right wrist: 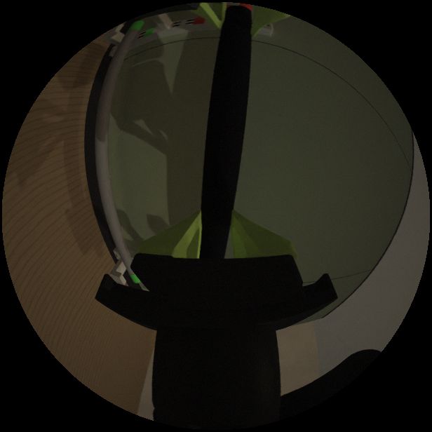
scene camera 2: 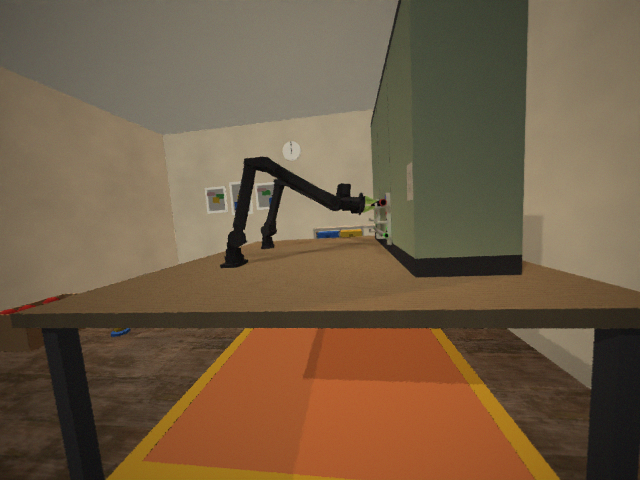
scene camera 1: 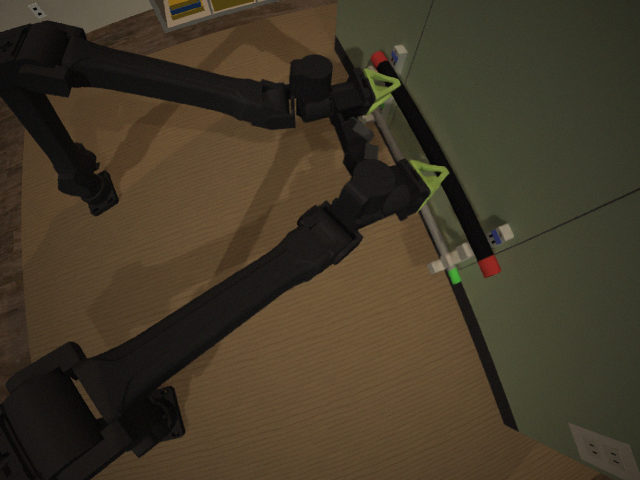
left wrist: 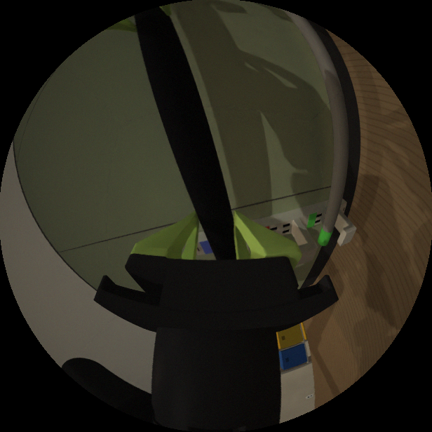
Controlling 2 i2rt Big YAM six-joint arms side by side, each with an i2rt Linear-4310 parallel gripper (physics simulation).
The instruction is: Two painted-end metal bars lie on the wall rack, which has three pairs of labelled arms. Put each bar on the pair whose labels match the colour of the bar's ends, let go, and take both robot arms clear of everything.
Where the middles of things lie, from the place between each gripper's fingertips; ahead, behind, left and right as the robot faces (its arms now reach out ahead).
Labels:
Now: the grey bar [scene camera 1: 434, 230] 20 mm ahead of my right hand, 60 mm to the left of it and 160 mm below it.
I see the grey bar 10 mm behind my left hand, 150 mm to the right of it and 160 mm below it.

